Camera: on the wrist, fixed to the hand. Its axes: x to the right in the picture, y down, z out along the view.
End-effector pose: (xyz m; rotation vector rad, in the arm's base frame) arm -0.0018 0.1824 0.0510 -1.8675 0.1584 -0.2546
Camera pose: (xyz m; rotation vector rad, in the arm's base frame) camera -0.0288 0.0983 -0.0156 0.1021 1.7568 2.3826
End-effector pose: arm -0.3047 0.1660 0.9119 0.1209 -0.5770 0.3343
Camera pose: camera -0.3115 0.2590 0.8525 0.6714 0.9096 -2.3580
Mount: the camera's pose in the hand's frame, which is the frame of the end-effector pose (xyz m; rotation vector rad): -0.0126 0.0886 -0.0650 0.0837 0.9235 -2.9548
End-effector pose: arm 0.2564 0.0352 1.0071 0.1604 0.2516 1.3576
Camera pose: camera 0.1528 0.0391 0.9685 -0.6427 0.7464 -1.6375
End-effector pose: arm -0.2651 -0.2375 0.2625 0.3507 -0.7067 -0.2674
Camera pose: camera -0.2199 -0.1381 0.2447 -1.2353 -1.3270 2.5517
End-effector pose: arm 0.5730 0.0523 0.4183 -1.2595 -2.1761 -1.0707
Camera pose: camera 0.6536 0.0210 0.4872 -2.4988 1.1645 0.9241
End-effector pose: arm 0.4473 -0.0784 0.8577 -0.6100 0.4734 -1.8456
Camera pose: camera 0.4763 -0.0944 0.7521 -0.1088 0.2167 1.3271
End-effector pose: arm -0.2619 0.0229 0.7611 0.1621 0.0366 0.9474
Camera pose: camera -0.3472 0.0714 0.7101 -0.3143 0.8699 -2.0121
